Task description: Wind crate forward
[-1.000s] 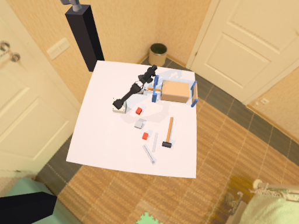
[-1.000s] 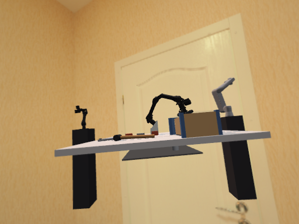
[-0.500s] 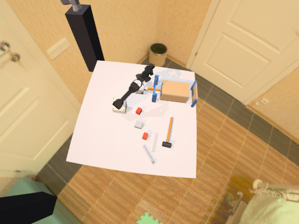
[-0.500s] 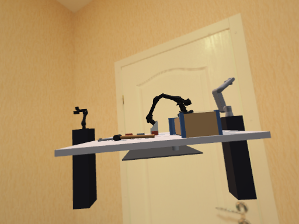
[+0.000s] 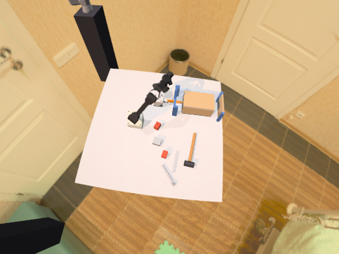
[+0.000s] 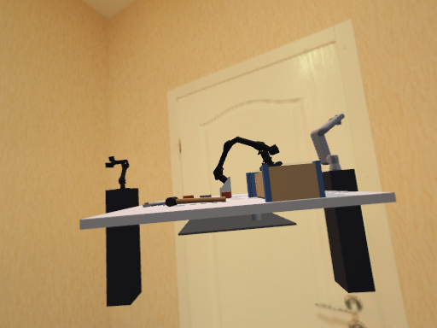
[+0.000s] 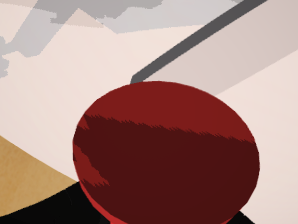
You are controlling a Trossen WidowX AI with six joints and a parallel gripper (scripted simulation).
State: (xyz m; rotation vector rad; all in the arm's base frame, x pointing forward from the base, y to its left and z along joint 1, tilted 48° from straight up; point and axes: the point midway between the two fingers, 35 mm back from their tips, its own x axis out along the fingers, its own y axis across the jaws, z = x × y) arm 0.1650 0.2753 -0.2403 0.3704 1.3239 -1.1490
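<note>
The winch handle is 10 mm ahead of my gripper tip, 50 mm to the right of it and 30 mm below it. The rest, counted from my gripper tip: red knob 10 mm ahead, 10 mm to the right; blue frame 160 mm ahead, 100 mm to the right, 20 mm below; white winch 10 mm behind, 120 mm to the right, 100 mm below.
</note>
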